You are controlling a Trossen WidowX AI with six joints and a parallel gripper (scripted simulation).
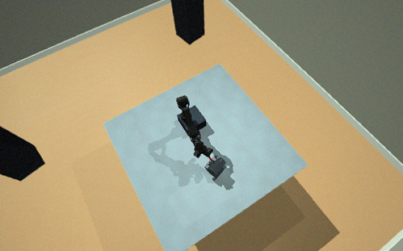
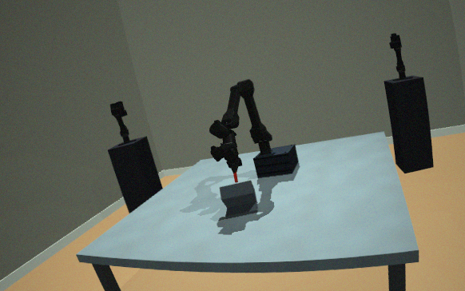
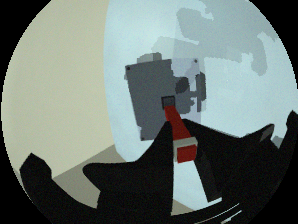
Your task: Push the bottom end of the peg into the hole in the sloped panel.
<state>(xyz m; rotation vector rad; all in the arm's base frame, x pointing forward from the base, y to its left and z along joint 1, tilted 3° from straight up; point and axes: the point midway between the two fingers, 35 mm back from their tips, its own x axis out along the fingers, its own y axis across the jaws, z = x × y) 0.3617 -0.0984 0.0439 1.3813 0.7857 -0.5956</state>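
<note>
The grey sloped panel block is 6 cm ahead of my gripper tip, 1 cm to the left of it and 7 cm below it. Round my gripper tip: red peg (1 cm behind, 1 cm above).
</note>
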